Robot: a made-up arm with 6 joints. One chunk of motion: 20 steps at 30 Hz.
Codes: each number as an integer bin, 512 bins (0 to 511) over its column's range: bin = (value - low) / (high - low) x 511, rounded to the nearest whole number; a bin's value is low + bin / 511 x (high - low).
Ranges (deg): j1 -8..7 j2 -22..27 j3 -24..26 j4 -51..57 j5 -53..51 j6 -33..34
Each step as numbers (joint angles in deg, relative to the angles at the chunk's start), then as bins.
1 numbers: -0.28 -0.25 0.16 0.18 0.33 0.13
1 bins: 263 227 247 242 262 253
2 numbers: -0.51 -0.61 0.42 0.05 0.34 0.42
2 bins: 255 223 250 242 262 255
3 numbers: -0.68 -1.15 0.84 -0.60 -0.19 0.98
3 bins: 249 217 254 238 259 259
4 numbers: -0.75 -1.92 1.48 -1.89 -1.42 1.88
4 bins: 247 209 260 232 253 266
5 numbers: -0.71 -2.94 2.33 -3.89 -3.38 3.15
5 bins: 248 199 269 223 244 276
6 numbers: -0.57 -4.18 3.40 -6.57 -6.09 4.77
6 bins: 253 186 280 210 230 288
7 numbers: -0.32 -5.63 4.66 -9.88 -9.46 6.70
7 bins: 262 171 293 195 214 303
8 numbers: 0.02 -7.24 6.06 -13.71 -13.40 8.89
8 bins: 273 154 307 176 195 319
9 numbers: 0.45 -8.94 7.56 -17.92 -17.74 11.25
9 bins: 288 136 323 157 173 337
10 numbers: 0.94 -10.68 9.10 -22.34 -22.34 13.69
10 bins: 305 118 338 136 151 356
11 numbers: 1.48 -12.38 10.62 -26.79 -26.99 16.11
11 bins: 323 100 354 115 128 375
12 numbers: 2.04 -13.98 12.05 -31.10 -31.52 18.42
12 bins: 342 84 368 94 106 392
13 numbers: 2.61 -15.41 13.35 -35.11 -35.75 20.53
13 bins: 361 69 382 75 85 408
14 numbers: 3.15 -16.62 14.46 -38.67 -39.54 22.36
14 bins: 380 56 393 58 66 422
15 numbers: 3.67 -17.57 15.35 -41.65 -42.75 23.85
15 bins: 398 46 402 44 50 434
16 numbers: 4.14 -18.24 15.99 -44.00 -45.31 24.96
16 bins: 414 39 409 33 38 442
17 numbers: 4.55 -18.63 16.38 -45.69 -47.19 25.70
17 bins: 428 35 413 25 29 448
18 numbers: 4.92 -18.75 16.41 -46.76 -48.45 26.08
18 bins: 440 34 413 20 22 451
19 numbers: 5.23 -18.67 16.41 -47.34 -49.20 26.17
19 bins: 451 35 413 17 19 451
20 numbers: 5.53 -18.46 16.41 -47.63 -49.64 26.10
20 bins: 461 37 413 16 17 451
